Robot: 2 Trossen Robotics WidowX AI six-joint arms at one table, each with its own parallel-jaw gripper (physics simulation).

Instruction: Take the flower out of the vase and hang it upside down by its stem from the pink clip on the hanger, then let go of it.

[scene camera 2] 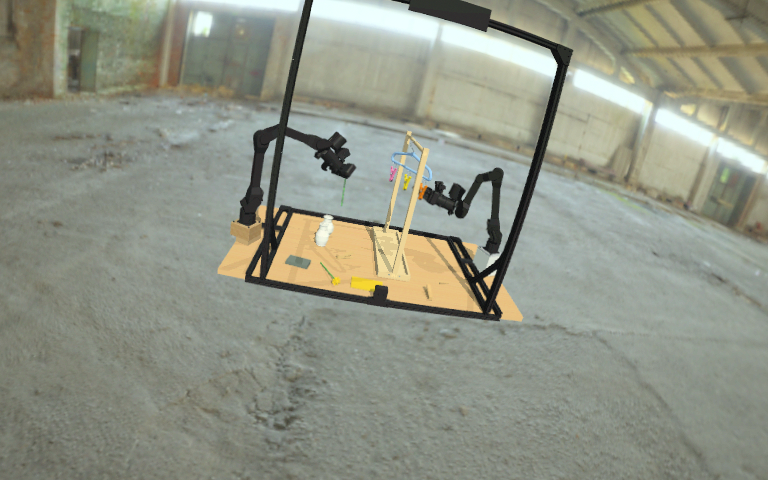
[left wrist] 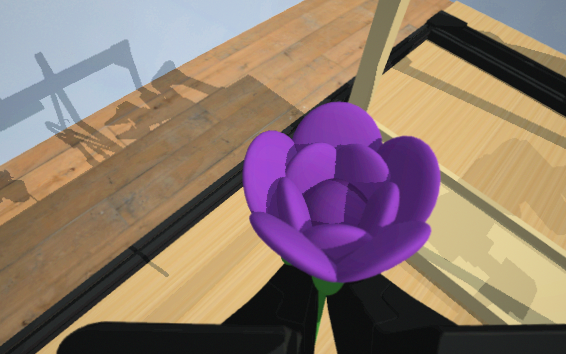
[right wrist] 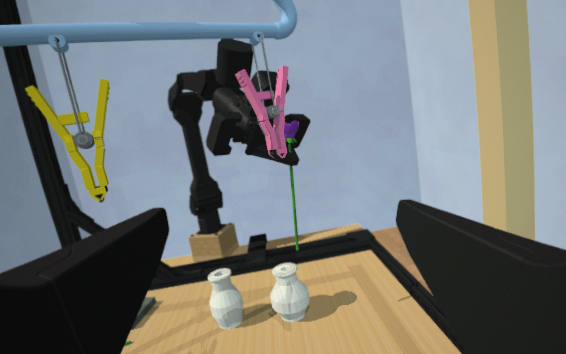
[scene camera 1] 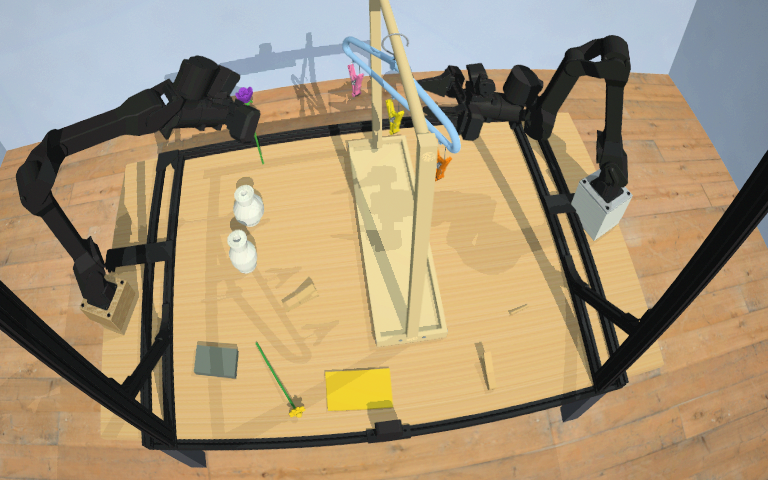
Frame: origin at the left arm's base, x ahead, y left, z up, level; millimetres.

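Seen in the pictures: left gripper, between the fingertips: (scene camera 2: 347, 178) (right wrist: 296, 163); right gripper, between the fingertips: (right wrist: 284, 215); left arm's base, origin of its link: (scene camera 2: 246, 222) (right wrist: 211, 229) (scene camera 1: 102, 294); right arm's base, origin of its link: (scene camera 2: 491, 250) (scene camera 1: 606, 188).
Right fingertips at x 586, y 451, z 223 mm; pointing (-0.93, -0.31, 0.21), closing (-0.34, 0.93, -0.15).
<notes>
Pixels of each thing's top centre, then the offset from my right fingertips to it. "spot": a spot on its surface instead.
- purple flower, centre of its top: (left wrist: 406, 180) (right wrist: 281, 121) (scene camera 1: 246, 93) dx -303, dy -91, dz +42 mm
- pink clip, a spot on its surface: (right wrist: 281, 125) (scene camera 1: 357, 83) (scene camera 2: 392, 176) spot: dx -107, dy -29, dz +35 mm
- blue hanger, centre of its top: (scene camera 1: 395, 59) (scene camera 2: 413, 152) dx -19, dy -119, dz +181 mm
- wooden rack, centre of its top: (scene camera 1: 394, 26) dx -22, dy -111, dz +242 mm
- yellow clip, centre of its top: (right wrist: 67, 41) (scene camera 1: 393, 94) dx -22, dy -116, dz +100 mm
- orange clip, centre of its top: (scene camera 1: 446, 156) dx +77, dy -209, dz +78 mm
- yellow flower, a spot on its surface: (scene camera 1: 296, 411) spot: dx -105, dy -545, dz -276 mm
- grey-green block, centre of its top: (scene camera 1: 215, 360) (right wrist: 131, 310) (scene camera 2: 298, 260) dx -294, dy -489, dz -285 mm
- yellow sheet, centre of its top: (scene camera 1: 358, 389) (scene camera 2: 367, 283) dx -7, dy -465, dz -294 mm
My left gripper (scene camera 1: 254, 131) (left wrist: 320, 253) is shut on the stem of the purple flower (scene camera 1: 244, 94) (left wrist: 340, 200) (right wrist: 291, 129), close under the head. The flower is upright, its green stem (scene camera 2: 342, 192) hanging down in the air. The pink clip (scene camera 1: 355, 80) (scene camera 2: 392, 173) (right wrist: 281, 125) hangs from the end of the blue hanger (scene camera 1: 436, 109) (right wrist: 135, 31), apart from the flower and right of it in scene camera 1. My right gripper (right wrist: 284, 215) is open and empty, facing the yellow and pink clips. Two white vases (scene camera 1: 248, 209) (scene camera 1: 243, 255) stand on the table, with no flower in either.
A wooden rack (scene camera 1: 421, 226) carries the hanger. A yellow clip (scene camera 1: 394, 117) (right wrist: 82, 140) and an orange clip (scene camera 1: 443, 165) also hang there. A yellow flower (scene camera 1: 296, 411), a grey-green block (scene camera 1: 216, 360) and a yellow sheet (scene camera 1: 359, 389) lie at the front. A black frame (scene camera 1: 283, 442) edges the table.
</notes>
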